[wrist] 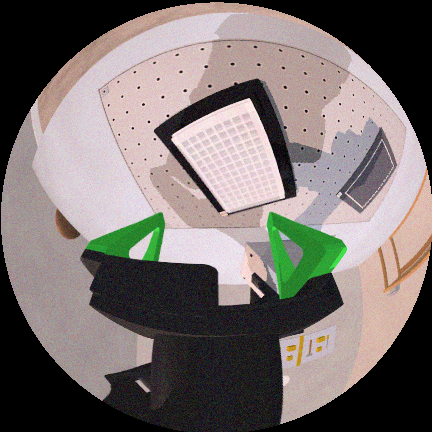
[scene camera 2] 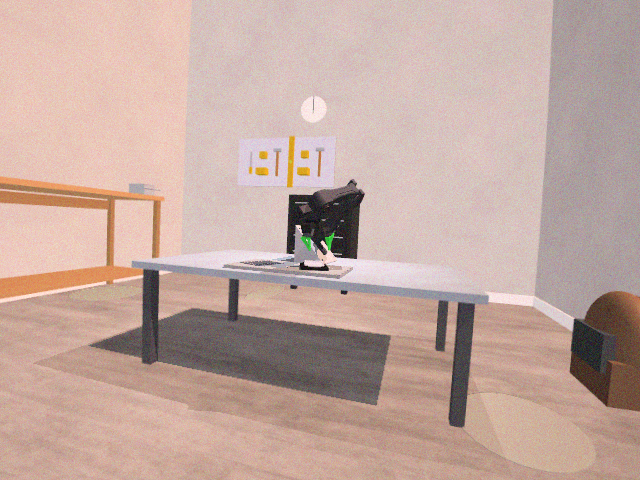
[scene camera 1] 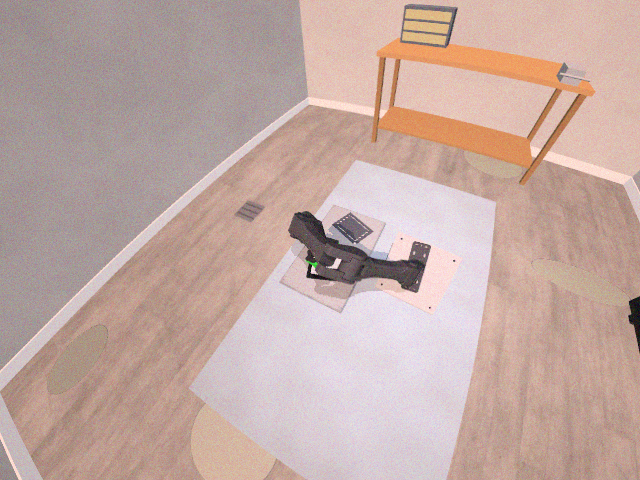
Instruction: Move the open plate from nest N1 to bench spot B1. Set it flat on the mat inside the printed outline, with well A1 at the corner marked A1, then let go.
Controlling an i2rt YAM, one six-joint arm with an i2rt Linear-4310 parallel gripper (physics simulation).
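Places are measured from the arm's base along level axes (x back, y up, z left), in millimetres.
Pixels of known places: gripper, between the fingertips: (wrist: 215,217) (scene camera 2: 319,250); arm's base, origin of its link: (wrist: 275,297) (scene camera 2: 314,240) (scene camera 1: 415,267).
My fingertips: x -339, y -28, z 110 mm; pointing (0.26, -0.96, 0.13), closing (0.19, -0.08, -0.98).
Ahead of a thing's pixels: the offset from my fingertips to its middle. Level surfaces: height alone.
The open white well plate {dy -61, dx -12, dz -20 mm} (wrist: 227,165) sits in the black nest {dy -71, dx -13, dz -21 mm} (scene camera 1: 309,271) (scene camera 2: 314,267) (wrist: 279,145), turned at an angle in the wrist view. Its A1 well cannot be read. The dark mat {dy -78 mm} (scene camera 1: 352,227) (scene camera 2: 262,262) (wrist: 372,172) has a white printed outline with nothing on it. A small pale mark shows at its near left corner in the wrist view; its letters are too small to read. My gripper (scene camera 2: 318,248) (wrist: 215,217) is open and empty, its green fingers wide apart, above the nest. In scene camera 1 the arm hides most of the plate.
Nest and mat lie on a perforated board (scene camera 1: 330,303) (scene camera 2: 341,272) (wrist: 122,107) on the pale table {dy -93 mm} (scene camera 1: 372,361) (scene camera 2: 413,279). The arm's pink base plate (scene camera 1: 444,273) is beside the board. An orange shelf bench (scene camera 1: 491,62) stands at the back wall in scene camera 1.
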